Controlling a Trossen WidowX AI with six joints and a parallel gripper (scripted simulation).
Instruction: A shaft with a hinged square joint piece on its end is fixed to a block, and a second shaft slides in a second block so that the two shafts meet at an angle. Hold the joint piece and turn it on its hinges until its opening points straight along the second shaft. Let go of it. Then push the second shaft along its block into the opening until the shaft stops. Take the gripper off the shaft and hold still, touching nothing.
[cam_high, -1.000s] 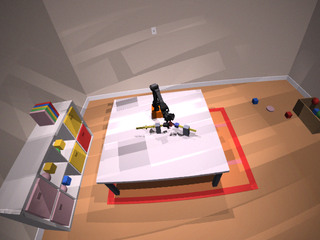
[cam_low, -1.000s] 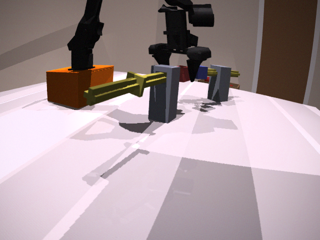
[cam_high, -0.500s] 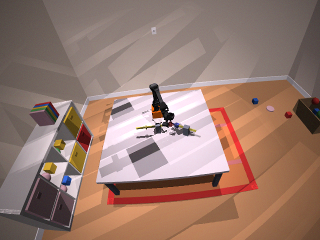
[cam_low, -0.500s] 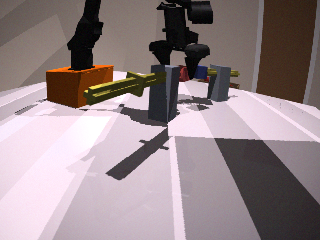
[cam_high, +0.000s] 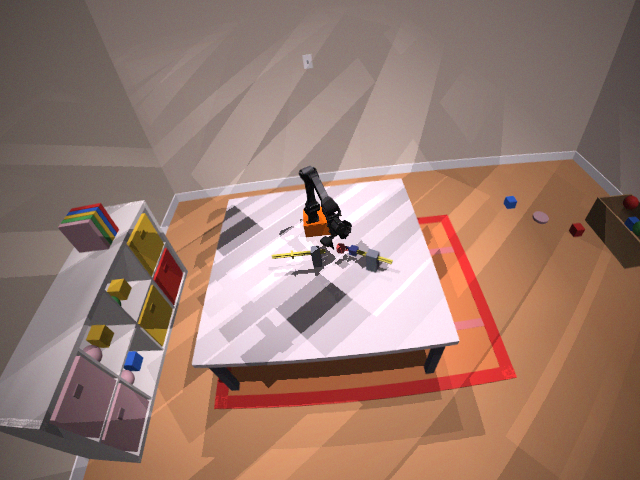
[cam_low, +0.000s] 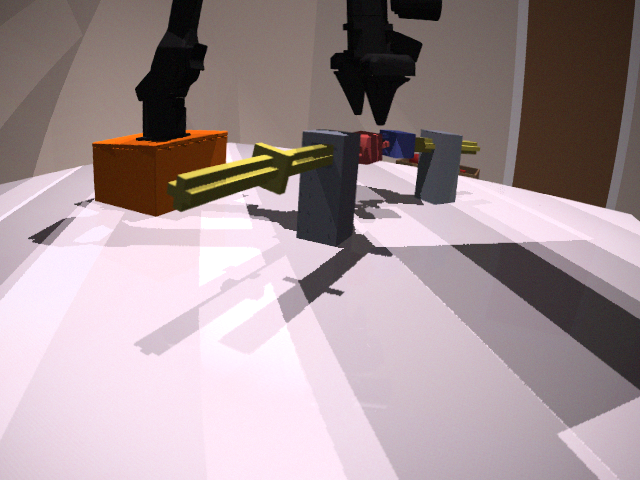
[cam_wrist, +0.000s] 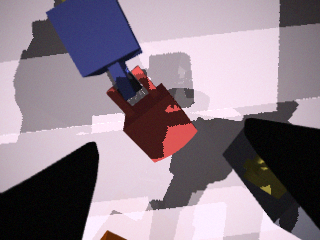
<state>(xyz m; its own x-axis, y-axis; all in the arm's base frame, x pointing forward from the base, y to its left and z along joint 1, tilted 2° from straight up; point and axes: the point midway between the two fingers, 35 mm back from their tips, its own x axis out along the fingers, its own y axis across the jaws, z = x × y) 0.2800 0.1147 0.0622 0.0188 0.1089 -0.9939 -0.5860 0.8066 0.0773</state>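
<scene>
The red joint piece lies 4 cm below my gripper tip and 1 cm to the left of it.
</scene>
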